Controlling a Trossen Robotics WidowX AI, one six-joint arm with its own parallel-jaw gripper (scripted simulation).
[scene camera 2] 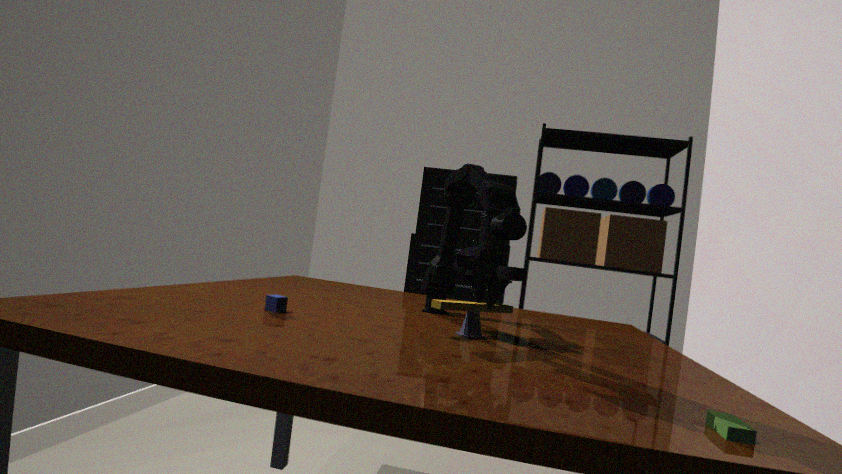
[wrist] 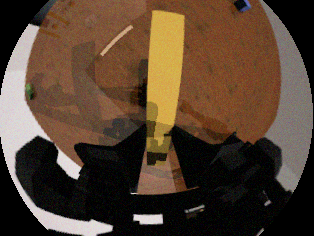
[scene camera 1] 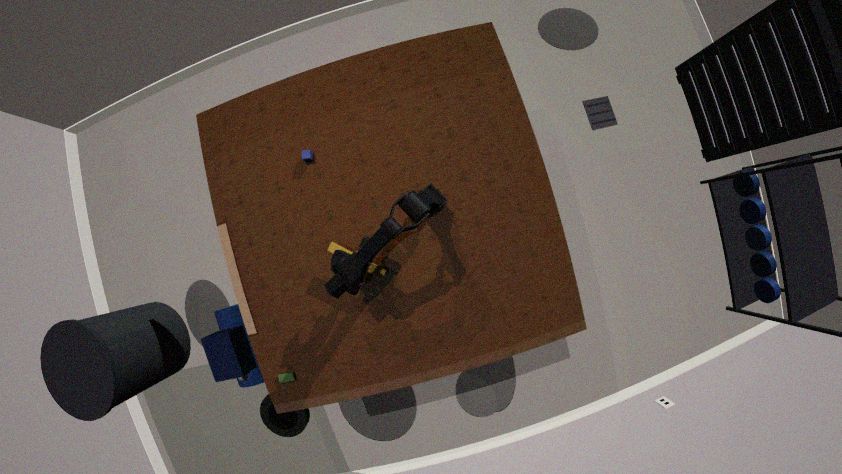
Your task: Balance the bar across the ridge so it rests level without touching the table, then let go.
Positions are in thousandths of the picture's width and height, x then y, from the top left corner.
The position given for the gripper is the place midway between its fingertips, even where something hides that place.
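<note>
Scene camera 2 shows the gripper (scene camera 2: 574,649) along with a green block (scene camera 2: 866,900). In the wrist view, a yellow bar (wrist: 530,172) is visible, and so again is the gripper (wrist: 508,540).
</note>
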